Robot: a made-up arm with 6 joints.
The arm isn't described. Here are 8 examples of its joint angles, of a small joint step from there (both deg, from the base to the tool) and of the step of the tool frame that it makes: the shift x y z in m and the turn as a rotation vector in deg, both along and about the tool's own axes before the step.
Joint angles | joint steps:
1: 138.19 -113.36 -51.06 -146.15 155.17 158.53 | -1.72 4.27 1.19 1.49 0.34 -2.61
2: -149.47 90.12 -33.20 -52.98 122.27 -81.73 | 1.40 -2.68 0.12 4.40 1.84 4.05
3: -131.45 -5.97 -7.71 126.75 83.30 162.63 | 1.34 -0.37 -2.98 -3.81 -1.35 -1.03
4: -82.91 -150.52 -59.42 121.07 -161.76 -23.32 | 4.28 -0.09 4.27 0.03 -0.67 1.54
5: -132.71 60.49 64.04 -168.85 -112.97 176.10 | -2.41 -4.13 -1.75 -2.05 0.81 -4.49
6: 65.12 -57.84 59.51 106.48 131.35 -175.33 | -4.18 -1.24 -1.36 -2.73 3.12 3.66
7: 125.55 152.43 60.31 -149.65 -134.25 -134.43 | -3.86 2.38 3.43 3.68 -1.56 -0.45
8: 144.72 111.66 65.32 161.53 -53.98 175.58 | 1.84 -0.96 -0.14 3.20 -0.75 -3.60
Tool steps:
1: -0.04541 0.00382 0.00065 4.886 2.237 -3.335
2: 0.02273 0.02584 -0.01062 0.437 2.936 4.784
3: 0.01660 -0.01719 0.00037 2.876 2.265 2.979
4: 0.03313 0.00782 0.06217 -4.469 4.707 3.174
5: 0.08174 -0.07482 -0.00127 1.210 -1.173 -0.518
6: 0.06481 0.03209 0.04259 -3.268 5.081 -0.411
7: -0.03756 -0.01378 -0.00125 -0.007 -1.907 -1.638
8: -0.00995 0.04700 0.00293 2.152 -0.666 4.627
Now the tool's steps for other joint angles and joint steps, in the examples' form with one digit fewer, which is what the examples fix.
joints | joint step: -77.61 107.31 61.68 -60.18 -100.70 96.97 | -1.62 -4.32 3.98 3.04 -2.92 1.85
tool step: -0.1087 0.0326 0.1165 -7.75 3.58 -1.97
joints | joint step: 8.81 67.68 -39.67 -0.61 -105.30 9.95 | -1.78 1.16 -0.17 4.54 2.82 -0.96
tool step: -0.0093 -0.0230 0.0106 1.07 -1.01 -3.11
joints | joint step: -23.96 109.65 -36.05 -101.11 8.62 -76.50 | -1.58 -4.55 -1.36 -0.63 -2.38 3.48
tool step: -0.0496 0.0141 0.0126 -1.56 3.68 -3.42
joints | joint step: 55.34 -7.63 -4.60 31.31 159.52 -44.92 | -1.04 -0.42 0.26 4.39 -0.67 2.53
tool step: 0.0144 -0.0138 0.0012 1.19 2.38 1.52
